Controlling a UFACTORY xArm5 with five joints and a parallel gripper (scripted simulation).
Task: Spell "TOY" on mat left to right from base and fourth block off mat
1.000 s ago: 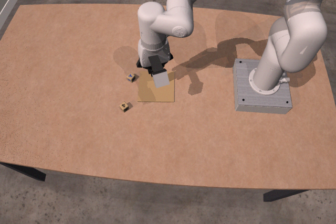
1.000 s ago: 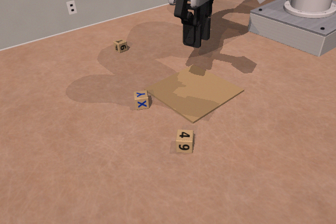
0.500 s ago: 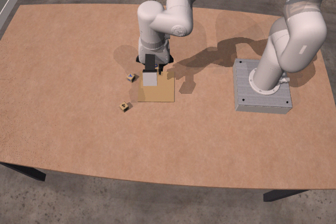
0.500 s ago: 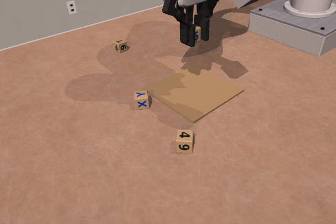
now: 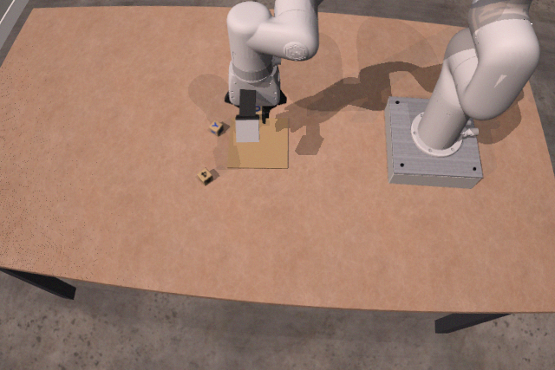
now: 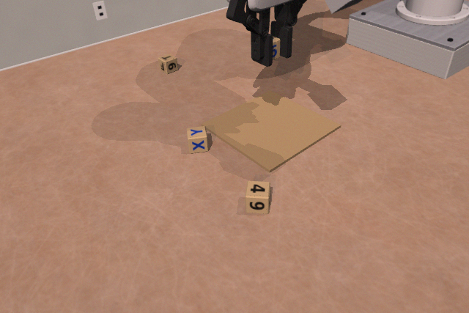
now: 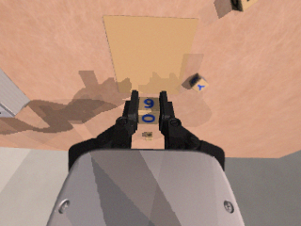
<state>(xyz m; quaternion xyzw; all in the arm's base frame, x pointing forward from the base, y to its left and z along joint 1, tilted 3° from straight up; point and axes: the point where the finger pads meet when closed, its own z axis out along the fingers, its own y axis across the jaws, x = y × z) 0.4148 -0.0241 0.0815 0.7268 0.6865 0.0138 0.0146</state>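
My hand is 12 cm above the tan mat. Also, from my hand: O block: 1 cm to the right, 1 cm below; then T block: 1 cm behind, 26 cm to the right, 11 cm below.
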